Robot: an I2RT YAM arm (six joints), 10 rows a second.
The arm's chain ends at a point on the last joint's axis. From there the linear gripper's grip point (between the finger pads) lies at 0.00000 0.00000 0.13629 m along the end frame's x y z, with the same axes.
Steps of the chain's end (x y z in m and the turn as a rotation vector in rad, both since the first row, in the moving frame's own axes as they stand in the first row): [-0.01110 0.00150 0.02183 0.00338 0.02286 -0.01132]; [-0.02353 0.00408 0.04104 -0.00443 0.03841 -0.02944]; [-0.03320 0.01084 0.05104 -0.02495 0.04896 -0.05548]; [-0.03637 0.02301 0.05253 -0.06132 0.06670 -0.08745]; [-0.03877 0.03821 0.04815 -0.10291 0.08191 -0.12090]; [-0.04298 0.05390 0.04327 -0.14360 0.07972 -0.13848]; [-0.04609 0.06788 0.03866 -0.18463 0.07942 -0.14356]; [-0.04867 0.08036 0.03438 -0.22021 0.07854 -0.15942]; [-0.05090 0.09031 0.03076 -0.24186 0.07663 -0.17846]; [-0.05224 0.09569 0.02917 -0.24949 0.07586 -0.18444]
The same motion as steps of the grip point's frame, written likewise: [-0.00799 0.00102 0.02179 0.00338 0.02286 -0.01132]; [-0.01829 0.00461 0.04094 -0.00443 0.03841 -0.02944]; [-0.02644 0.01405 0.05083 -0.02495 0.04896 -0.05548]; [-0.02694 0.03095 0.05197 -0.06132 0.06670 -0.08745]; [-0.02682 0.05149 0.04697 -0.10291 0.08191 -0.12090]; [-0.03085 0.07257 0.04144 -0.14360 0.07972 -0.13848]; [-0.03358 0.09202 0.03592 -0.18463 0.07942 -0.14356]; [-0.03573 0.10913 0.03068 -0.22021 0.07854 -0.15942]; [-0.03770 0.12182 0.02641 -0.24186 0.07663 -0.17846]; [-0.03897 0.12817 0.02458 -0.24949 0.07586 -0.18444]
